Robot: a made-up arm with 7 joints.
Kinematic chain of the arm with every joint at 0, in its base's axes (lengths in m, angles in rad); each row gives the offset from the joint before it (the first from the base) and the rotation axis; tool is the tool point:
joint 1: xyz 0 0 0.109 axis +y
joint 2: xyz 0 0.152 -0.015 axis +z
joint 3: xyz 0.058 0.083 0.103 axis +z
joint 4: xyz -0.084 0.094 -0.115 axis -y
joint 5: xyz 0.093 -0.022 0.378 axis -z
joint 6: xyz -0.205 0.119 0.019 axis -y
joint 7: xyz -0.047 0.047 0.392 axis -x
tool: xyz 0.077 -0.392 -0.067
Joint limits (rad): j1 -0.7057..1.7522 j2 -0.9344..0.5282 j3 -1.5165..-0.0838 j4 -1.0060..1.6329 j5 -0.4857..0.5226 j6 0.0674..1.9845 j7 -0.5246..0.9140
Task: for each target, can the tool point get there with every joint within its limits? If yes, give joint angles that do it. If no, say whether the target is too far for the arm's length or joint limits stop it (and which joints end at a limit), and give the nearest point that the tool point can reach.
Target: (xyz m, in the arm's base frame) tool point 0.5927 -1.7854 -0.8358
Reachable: no: too far | nearest point 0.4975 -0.5959 -0.3688 | short by 1.281 m
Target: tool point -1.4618 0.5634 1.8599
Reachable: no: too far | nearest point -0.7428 0.4113 0.9987 | short by 1.132 m
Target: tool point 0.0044 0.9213 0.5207
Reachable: yes | joints 0.8601 -0.6082 -0.3259 0.0245 0.2434 1.7491 0.7696
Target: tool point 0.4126 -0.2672 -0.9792
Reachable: no: joint limits stop it (at a limit: joint 1, joint 3, joint 4, joint 5, joint 6, joint 7) | nearest point 0.4263 -0.1741 -0.7569 | short by 0.241 m
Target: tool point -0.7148 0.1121 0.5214
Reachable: yes | joints 1.1667 0.4071 -0.4050 1.3078 0.0121 1.5146 0.4314
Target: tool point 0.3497 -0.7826 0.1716
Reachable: no: joint limits stop it (at a limit: joint 2, joint 4, joint 5, joint 6) | nearest point 0.4861 -0.5946 0.1960 | short by 0.234 m
